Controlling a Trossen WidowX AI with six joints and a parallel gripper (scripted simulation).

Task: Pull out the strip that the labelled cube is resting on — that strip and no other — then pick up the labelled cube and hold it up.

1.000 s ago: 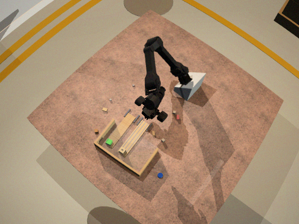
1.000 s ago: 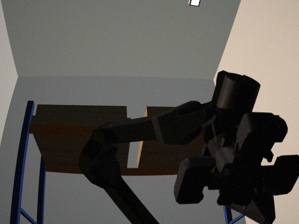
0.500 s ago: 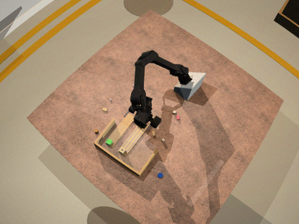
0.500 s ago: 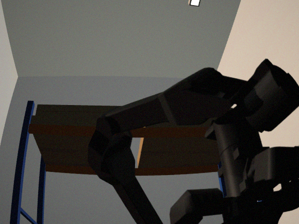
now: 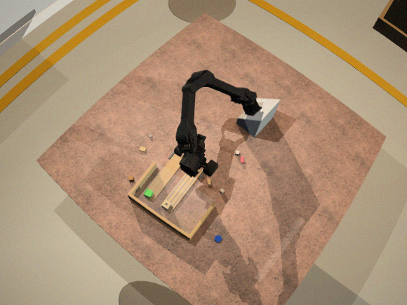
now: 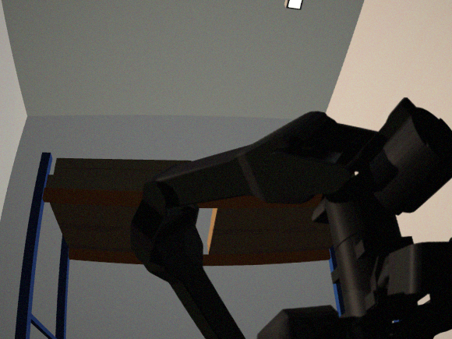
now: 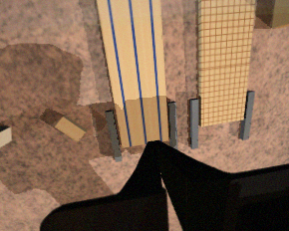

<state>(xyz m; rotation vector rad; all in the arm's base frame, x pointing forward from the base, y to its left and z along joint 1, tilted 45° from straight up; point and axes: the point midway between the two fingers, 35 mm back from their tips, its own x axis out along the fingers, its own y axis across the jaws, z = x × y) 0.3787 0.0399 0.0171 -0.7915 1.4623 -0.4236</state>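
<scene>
My gripper tip is 9 cm short of the lined strip, 6 cm above it and 2 cm to the right of it. Also, from my gripper tip: tan cube marked k: 20 cm ahead, 4 cm to the left, 4 cm below; then red block: 20 cm behind, 10 cm to the left, 5 cm below; then blue disc: 30 cm to the left, 14 cm ahead, 5 cm below.
</scene>
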